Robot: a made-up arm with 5 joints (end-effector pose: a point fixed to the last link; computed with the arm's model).
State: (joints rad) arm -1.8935 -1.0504 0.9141 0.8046 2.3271
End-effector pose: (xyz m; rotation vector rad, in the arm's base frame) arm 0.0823 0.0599 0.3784 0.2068 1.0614 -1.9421
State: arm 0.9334 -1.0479 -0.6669 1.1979 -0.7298
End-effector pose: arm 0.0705 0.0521 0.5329 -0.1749 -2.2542 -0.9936
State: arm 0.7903 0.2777 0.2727 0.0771 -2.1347
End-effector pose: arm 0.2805 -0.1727 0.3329 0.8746 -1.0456 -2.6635
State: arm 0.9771 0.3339 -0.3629 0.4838 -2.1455
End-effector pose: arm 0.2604 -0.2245 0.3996 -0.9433 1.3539 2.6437
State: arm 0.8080 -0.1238 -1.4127 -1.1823 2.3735
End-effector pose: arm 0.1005 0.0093 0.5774 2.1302 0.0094 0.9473
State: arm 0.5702 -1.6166 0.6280 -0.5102 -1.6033
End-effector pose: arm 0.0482 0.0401 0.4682 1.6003 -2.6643 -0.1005
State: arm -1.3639 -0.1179 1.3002 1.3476 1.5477
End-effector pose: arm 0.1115 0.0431 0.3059 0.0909 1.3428 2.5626
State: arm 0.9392 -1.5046 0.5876 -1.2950 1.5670
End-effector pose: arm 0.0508 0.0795 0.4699 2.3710 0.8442 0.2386
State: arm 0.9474 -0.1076 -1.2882 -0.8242 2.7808
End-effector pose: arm 0.1227 -0.0191 0.5978 2.5540 -0.7040 0.6939
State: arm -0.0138 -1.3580 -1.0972 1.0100 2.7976
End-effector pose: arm -0.0969 0.0001 0.4780 -3.0479 -0.6282 0.1923
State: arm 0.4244 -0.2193 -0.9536 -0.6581 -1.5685
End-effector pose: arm 0.1540 -0.0188 0.6027 -1.6779 2.4717 -0.3331
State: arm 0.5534 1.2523 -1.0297 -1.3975 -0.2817
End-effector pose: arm 0.3737 -0.1624 0.3273 -0.3086 -2.7567 -0.2380
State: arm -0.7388 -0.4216 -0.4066 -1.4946 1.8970
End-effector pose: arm 0.1253 0.0220 0.5673 1.4479 2.3366 1.0436
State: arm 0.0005 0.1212 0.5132 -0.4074 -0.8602
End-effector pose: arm 0.3333 0.0028 0.3559 0.6076 -1.2444 -0.7648
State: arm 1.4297 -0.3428 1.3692 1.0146 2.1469
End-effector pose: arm 0.1144 -0.0431 0.2970 0.4701 -0.0920 0.6559
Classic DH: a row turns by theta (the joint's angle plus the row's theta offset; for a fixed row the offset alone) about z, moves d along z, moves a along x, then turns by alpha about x. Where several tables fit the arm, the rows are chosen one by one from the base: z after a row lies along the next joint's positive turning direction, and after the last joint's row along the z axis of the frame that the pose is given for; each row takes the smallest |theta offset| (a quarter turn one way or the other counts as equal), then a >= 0, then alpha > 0; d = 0 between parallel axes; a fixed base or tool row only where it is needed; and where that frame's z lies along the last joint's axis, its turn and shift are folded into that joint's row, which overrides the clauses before.
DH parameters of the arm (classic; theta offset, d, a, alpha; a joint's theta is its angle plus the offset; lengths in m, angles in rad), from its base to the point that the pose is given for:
base (fixed): 0 0 0.1054 3.1416
joint 1: 0 -0.2841 0.0229 1.5708
joint 2: -1.327 0 0.1583 0
joint 3: 1.2881 0 0.113 0
joint 4: -1.5318 0.0029 0 1.5708
joint 5: -0.0487 -0.0564 0 0

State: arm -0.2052 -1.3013 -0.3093 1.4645 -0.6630
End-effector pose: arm 0.0382 -0.0110 0.4827 0.7662 -1.5524 -0.3746
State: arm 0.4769 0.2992 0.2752 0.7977 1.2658
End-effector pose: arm 0.2960 -0.0952 0.3067 -0.1522 -0.1346 0.7377
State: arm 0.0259 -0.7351 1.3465 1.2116 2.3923
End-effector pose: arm 0.1346 0.0021 0.3078 0.2952 0.1200 2.3027
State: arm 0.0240 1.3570 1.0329 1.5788 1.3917
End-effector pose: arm 0.1689 0.0014 0.2405 1.5719 1.9300 0.5947
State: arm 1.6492 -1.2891 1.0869 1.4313 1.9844
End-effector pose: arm 0.1071 -0.0148 0.3373 -0.3344 0.0753 0.2837
